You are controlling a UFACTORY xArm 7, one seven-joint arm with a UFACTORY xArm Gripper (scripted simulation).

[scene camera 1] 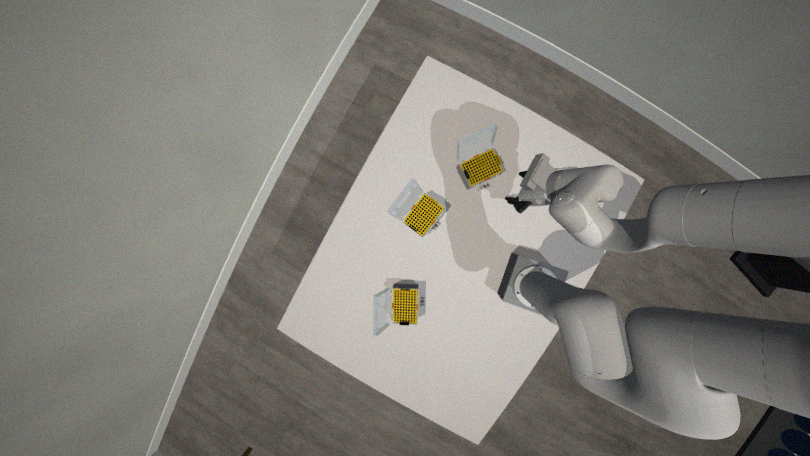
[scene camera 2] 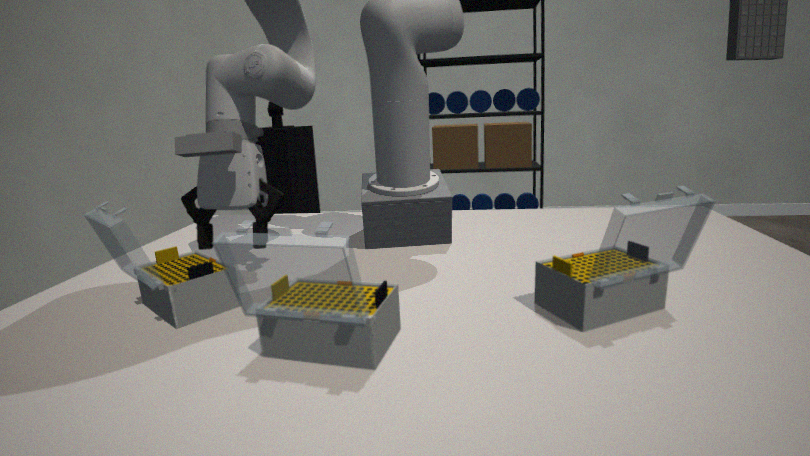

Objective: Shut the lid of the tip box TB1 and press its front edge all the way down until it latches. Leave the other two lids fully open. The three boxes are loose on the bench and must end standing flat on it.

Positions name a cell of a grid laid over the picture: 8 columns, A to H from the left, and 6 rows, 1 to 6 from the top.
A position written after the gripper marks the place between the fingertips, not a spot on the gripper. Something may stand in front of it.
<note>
In view: the gripper (scene camera 2: C4), a tip box (scene camera 2: B5) and a tip box (scene camera 2: D5).
</note>
